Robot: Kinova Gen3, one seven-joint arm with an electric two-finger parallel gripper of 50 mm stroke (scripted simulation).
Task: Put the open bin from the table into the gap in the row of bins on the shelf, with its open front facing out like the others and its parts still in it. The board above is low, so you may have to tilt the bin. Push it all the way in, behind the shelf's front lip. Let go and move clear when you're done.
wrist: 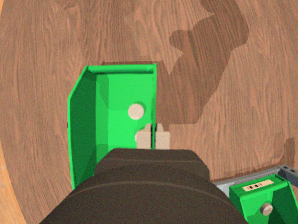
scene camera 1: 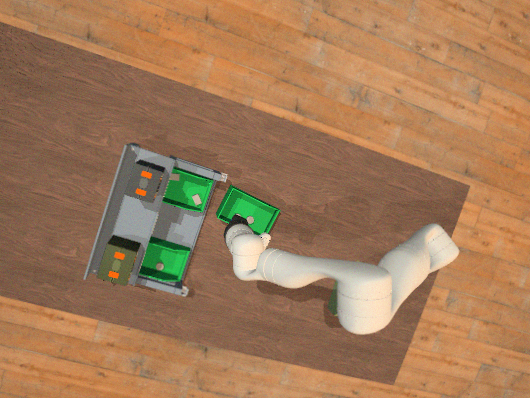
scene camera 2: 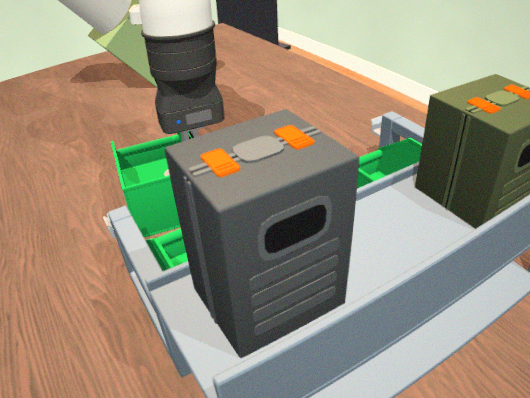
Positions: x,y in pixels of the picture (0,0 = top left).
Labels:
green open bin: wrist; scene camera 1; scene camera 2 152,205
same spot on green open bin: (wrist: 98,121) = (scene camera 1: 253,199)

